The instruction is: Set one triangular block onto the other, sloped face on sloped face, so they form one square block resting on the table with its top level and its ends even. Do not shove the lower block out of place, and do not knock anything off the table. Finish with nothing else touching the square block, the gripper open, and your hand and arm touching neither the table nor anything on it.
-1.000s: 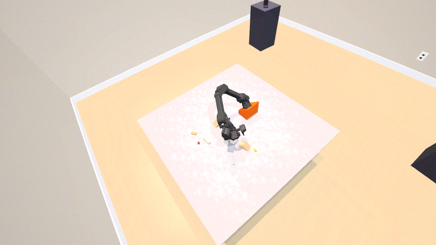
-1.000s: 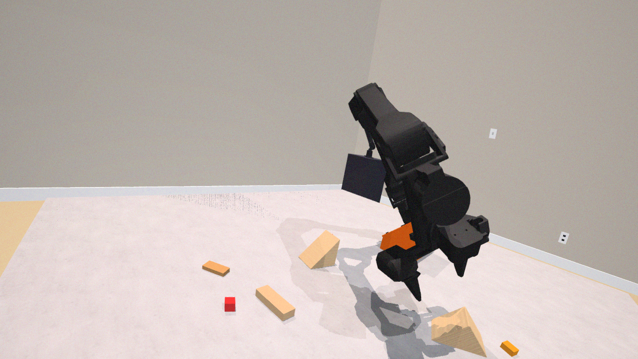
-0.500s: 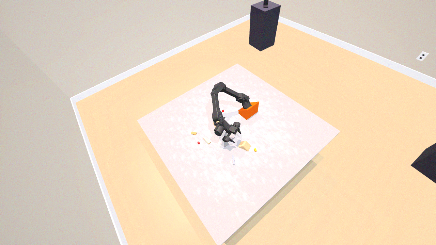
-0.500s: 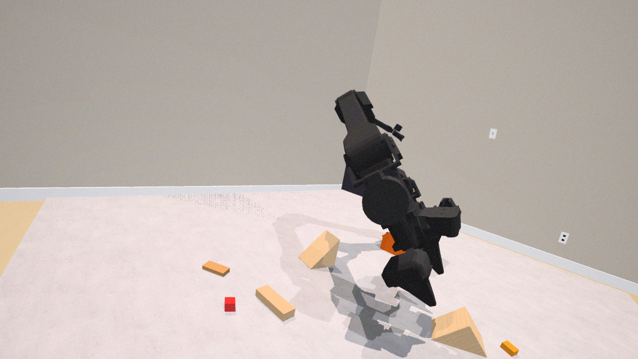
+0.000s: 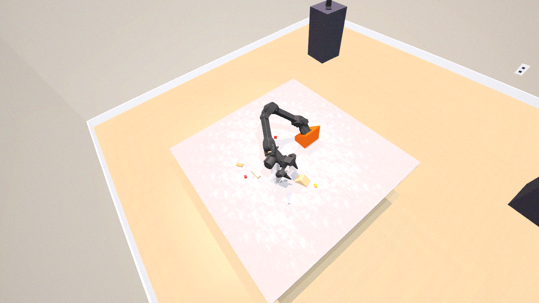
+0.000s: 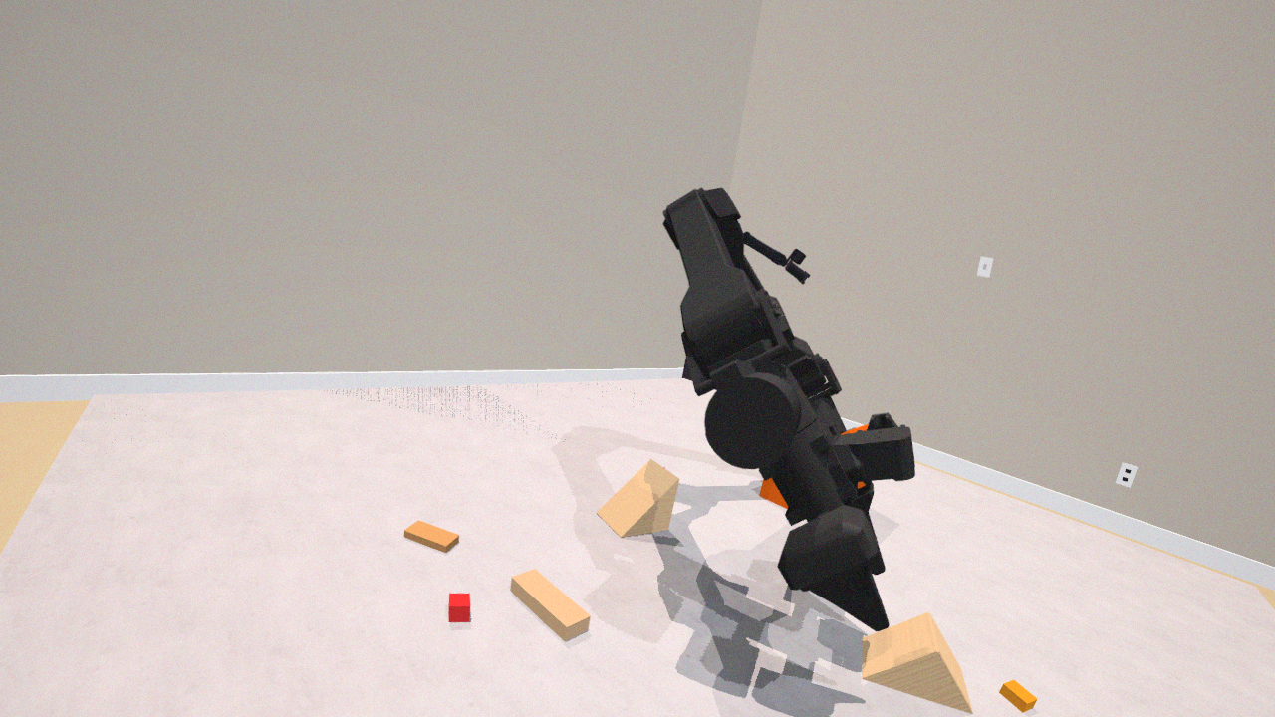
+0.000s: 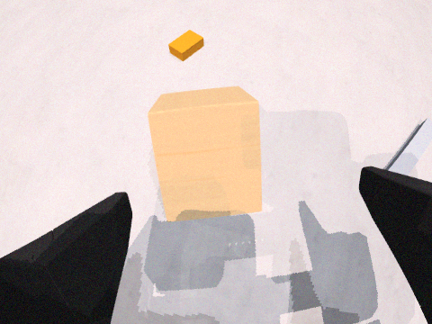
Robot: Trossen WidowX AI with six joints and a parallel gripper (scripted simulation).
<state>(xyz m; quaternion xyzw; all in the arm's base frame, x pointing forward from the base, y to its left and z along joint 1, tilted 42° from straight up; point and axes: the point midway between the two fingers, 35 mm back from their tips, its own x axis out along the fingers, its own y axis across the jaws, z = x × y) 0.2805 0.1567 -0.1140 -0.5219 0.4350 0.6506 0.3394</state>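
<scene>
Right now the small orange block is 8 cm behind my gripper tip, 12 cm to the left of it and 6 cm below it. Round my gripper tip: red cube (26 cm ahead, 21 cm to the right, 6 cm below); then long tan block (19 cm ahead, 19 cm to the right, 6 cm below).
</scene>
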